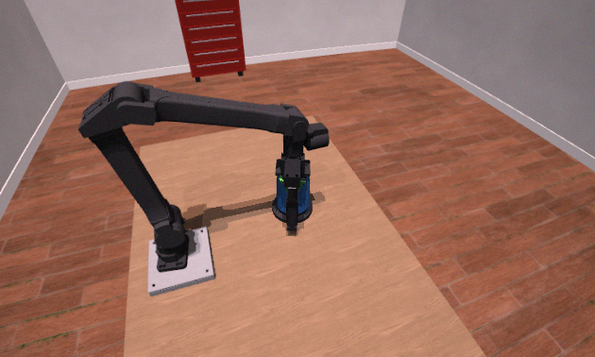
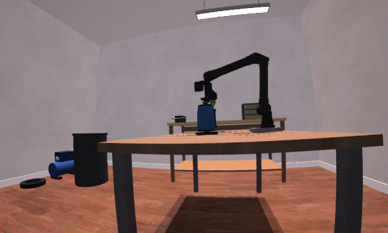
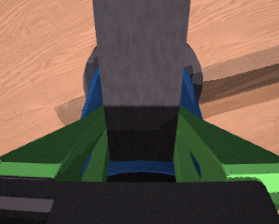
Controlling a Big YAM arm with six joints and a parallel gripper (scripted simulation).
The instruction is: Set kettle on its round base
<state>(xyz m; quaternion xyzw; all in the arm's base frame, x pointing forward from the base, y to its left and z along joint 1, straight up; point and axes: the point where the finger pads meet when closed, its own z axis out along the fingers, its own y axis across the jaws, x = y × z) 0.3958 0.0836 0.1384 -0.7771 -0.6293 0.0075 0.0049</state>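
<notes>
Right now my hand is 10 mm short of the blue kettle, 30 mm to the right of it and 50 mm above it. The rest, counted from my hand: round dark base 10 mm ahead, 60 mm to the left, 160 mm below.
</notes>
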